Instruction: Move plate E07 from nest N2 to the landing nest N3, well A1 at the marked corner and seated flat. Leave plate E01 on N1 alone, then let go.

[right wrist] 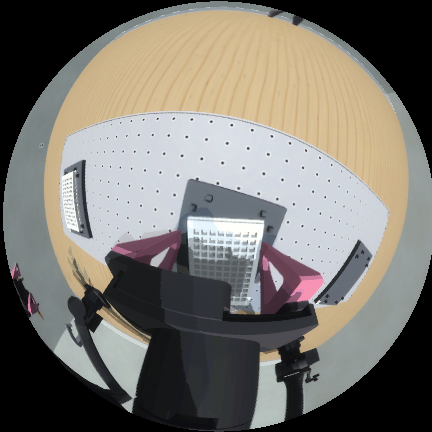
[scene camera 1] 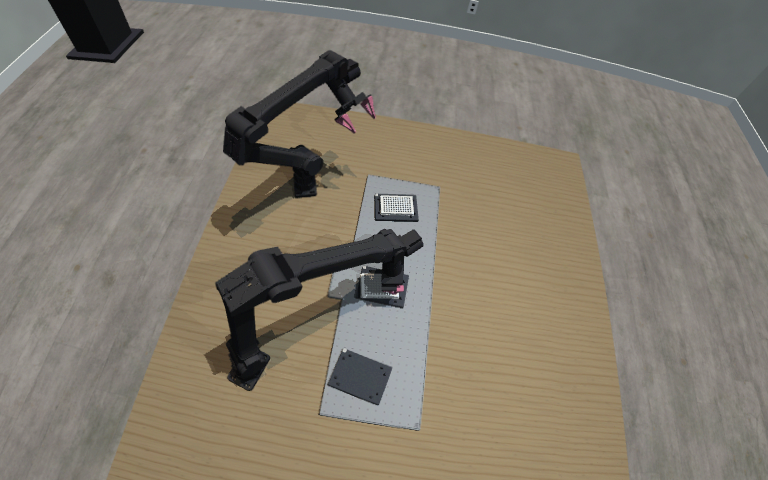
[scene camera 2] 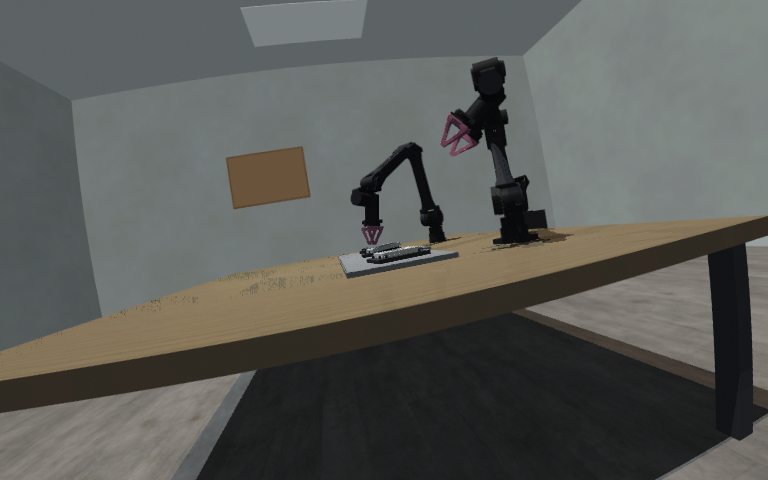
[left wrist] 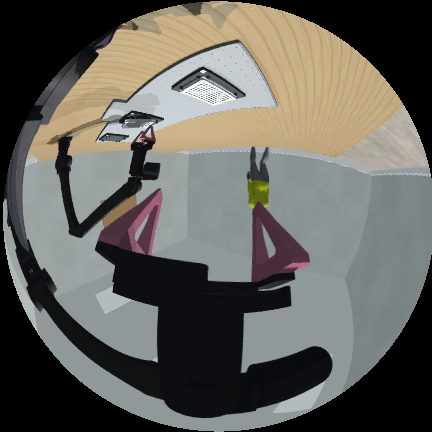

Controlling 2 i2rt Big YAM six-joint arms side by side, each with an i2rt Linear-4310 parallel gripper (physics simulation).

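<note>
Plate E07 (scene camera 1: 373, 287) (right wrist: 225, 245) lies on the middle nest N2 (scene camera 1: 403, 298) (right wrist: 235, 200) and looks turned or tilted against it; labels are unreadable. My right gripper (right wrist: 220, 241) (scene camera 2: 372, 243) is open, its fingers straddling the plate from above; in scene camera 1 its wrist hides part of the plate. The landing nest N3 (scene camera 1: 359, 376) (right wrist: 345, 275) is bare and angled, with a white mark at its upper-left corner in scene camera 1. Plate E01 (scene camera 1: 397, 204) (left wrist: 212, 91) (right wrist: 70, 200) sits on nest N1 (scene camera 1: 396, 219). My left gripper (scene camera 1: 364, 125) (scene camera 2: 447, 150) (left wrist: 208, 197) is open and empty, raised high.
The nests stand on a perforated grey board (scene camera 1: 380, 336) (right wrist: 165, 150) on the wooden table (scene camera 1: 509, 283). The right arm (scene camera 1: 339, 259) reaches over the board's middle. The left arm (scene camera 1: 294, 87) is raised away from it. A person (left wrist: 258, 192) shows beyond the table in the left wrist view.
</note>
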